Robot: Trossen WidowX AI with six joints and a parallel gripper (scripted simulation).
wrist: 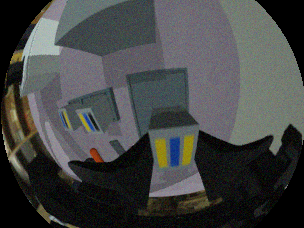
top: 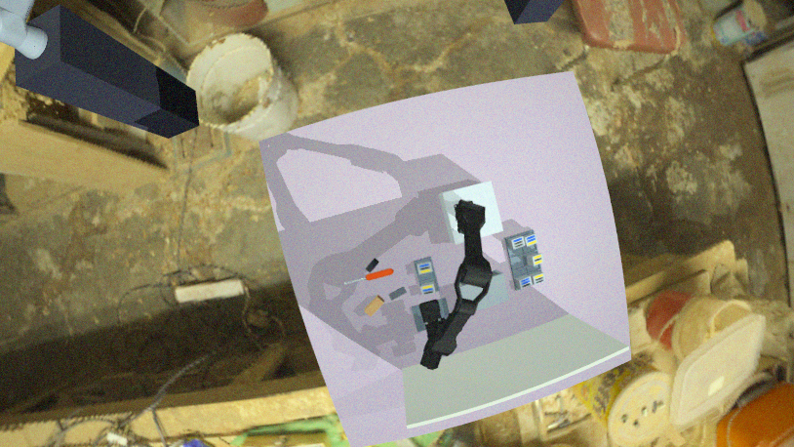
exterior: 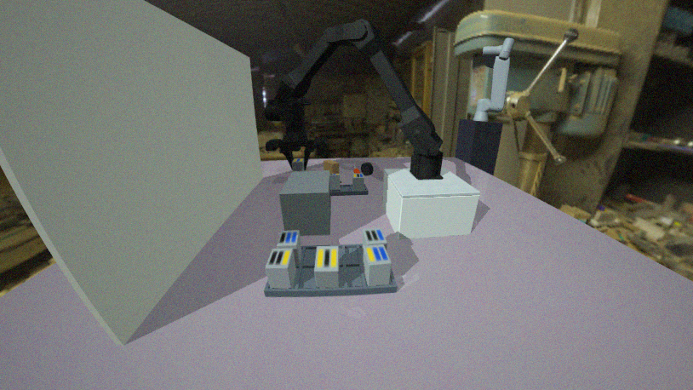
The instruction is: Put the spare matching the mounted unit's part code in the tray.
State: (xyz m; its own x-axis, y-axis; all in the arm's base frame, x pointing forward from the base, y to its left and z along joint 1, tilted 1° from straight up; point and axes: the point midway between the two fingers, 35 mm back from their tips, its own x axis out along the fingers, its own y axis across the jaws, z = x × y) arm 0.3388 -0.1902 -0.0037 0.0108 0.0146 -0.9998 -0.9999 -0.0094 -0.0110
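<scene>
Right now the tray is 10 mm behind my gripper tip, 10 mm to the left of it and 60 mm below it. The rest, counted from my gripper tip: brown block (100 mm behind, 180 mm to the right, 40 mm below); pale wall (180 mm ahead, 200 mm to the left, 160 mm above); mounted unit (50 mm behind, 210 mm to the left, 20 mm below).
</scene>
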